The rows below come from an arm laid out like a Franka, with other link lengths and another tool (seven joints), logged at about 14 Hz.
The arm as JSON. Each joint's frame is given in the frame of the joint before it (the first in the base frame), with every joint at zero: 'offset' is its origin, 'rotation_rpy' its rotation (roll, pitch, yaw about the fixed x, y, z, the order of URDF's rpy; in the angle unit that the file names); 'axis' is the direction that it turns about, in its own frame. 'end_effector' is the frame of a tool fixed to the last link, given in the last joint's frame.
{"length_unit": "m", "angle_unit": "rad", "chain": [
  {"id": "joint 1", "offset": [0.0, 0.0, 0.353], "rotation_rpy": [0.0, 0.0, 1.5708], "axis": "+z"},
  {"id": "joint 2", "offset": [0.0, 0.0, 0.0], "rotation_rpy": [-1.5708, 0.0, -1.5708], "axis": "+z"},
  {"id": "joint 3", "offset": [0.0, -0.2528, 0.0], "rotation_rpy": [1.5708, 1.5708, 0.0], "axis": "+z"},
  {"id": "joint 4", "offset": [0.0, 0.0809, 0.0], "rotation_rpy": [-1.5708, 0.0, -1.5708], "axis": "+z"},
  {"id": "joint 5", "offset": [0.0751, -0.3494, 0.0], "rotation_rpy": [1.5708, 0.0, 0.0], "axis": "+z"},
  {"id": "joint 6", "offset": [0.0, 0.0, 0.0], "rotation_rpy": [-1.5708, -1.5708, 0.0], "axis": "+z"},
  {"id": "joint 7", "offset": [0.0, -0.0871, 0.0], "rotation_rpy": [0.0, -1.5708, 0.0], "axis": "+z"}
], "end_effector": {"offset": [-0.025, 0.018, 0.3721], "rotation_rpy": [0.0, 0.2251, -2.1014]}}
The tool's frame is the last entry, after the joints.
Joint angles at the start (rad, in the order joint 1, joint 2, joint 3, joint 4, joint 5, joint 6, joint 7):
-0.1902, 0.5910, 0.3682, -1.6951, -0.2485, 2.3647, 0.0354
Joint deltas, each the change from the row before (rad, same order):
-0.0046, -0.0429, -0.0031, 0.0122, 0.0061, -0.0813, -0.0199
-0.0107, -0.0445, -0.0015, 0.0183, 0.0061, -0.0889, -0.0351
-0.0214, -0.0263, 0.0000, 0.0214, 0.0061, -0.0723, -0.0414
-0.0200, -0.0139, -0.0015, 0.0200, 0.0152, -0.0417, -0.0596
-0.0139, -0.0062, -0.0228, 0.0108, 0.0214, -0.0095, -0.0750
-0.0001, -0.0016, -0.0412, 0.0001, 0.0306, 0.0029, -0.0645
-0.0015, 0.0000, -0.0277, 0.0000, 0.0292, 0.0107, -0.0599
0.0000, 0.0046, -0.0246, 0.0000, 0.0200, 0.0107, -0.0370
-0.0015, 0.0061, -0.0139, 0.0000, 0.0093, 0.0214, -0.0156
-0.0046, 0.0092, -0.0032, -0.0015, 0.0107, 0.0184, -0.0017
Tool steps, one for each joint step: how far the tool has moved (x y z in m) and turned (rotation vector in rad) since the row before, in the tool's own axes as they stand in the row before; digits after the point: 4 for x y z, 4 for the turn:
-0.0081, 0.0066, -0.0247, 0.0008, -0.0370, -0.0087
-0.0106, 0.0087, -0.0286, 0.0035, -0.0369, -0.0164
-0.0145, 0.0102, -0.0218, 0.0095, -0.0293, -0.0105
-0.0089, 0.0090, -0.0150, 0.0149, -0.0064, -0.0238
-0.0122, 0.0151, -0.0079, 0.0090, 0.0045, -0.0274
-0.0154, 0.0120, -0.0015, 0.0107, 0.0036, -0.0112
-0.0077, 0.0089, -0.0008, 0.0084, 0.0141, -0.0183
-0.0082, 0.0076, 0.0014, 0.0035, 0.0078, -0.0047
-0.0030, 0.0087, 0.0022, -0.0095, 0.0111, 0.0008
-0.0001, 0.0033, 0.0048, -0.0027, 0.0124, 0.0111

